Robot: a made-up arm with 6 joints.
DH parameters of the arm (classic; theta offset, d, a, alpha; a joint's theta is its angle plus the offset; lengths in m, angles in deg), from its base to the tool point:
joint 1: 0 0.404 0 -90
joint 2: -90 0 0.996 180
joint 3: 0 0 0 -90
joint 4: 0 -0.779 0 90
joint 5: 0 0.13 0 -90
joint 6: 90 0 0 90
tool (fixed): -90 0 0 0
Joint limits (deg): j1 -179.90..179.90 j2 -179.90..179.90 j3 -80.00..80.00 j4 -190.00..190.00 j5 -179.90..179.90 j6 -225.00..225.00
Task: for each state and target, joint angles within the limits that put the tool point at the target. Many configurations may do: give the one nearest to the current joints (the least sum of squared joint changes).
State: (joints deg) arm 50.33 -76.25 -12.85 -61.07 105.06 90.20
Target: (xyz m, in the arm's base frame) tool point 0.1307 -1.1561 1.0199
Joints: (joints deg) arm 92.74 -98.68 12.05 -54.67 105.06 90.20
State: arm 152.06 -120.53 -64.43 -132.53 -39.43 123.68
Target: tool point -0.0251 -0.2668 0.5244
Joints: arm 106.80 -98.29 -72.61 -141.09 -39.43 123.68
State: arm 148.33 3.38 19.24 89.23 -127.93 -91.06
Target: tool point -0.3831 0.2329 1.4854
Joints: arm 148.90 -19.27 -18.44 89.33 -127.93 -91.06
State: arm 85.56 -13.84 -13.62 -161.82 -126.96 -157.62
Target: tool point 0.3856 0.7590 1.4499
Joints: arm 54.61 3.69 10.09 -164.30 -126.96 -157.62
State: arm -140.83 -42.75 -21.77 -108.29 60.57 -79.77
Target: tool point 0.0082 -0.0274 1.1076
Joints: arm -141.03 -51.06 -36.14 -101.74 60.57 -79.77
